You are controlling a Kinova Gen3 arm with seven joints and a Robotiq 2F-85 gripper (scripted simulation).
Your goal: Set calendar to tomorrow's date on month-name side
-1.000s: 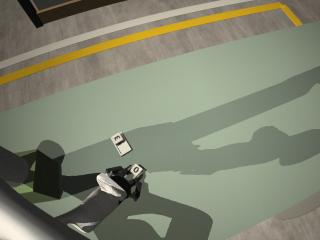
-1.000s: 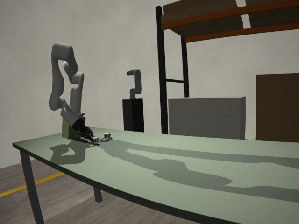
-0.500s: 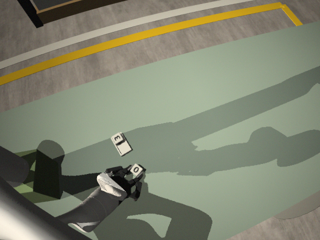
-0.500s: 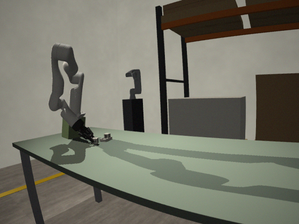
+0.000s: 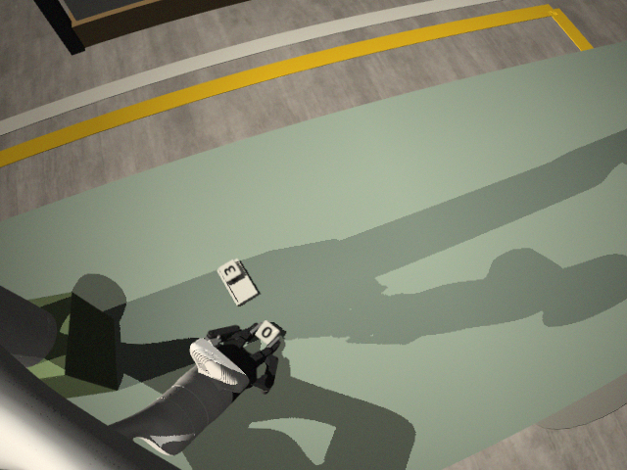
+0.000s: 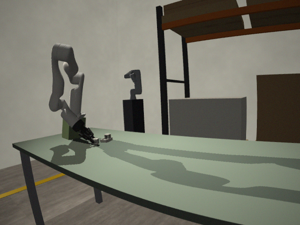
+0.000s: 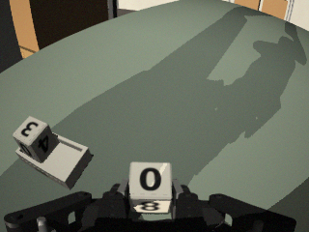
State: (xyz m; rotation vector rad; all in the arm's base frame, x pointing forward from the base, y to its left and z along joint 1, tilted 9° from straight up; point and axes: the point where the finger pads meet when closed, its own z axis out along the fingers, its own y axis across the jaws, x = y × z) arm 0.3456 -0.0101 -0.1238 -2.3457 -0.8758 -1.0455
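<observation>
Now: the white cube 10 mm to the left of my hand, 10 mm below it and 10 mm ahead of it. Round my hand: white tray (110 mm to the left, 40 mm behind, 20 mm below).
</observation>
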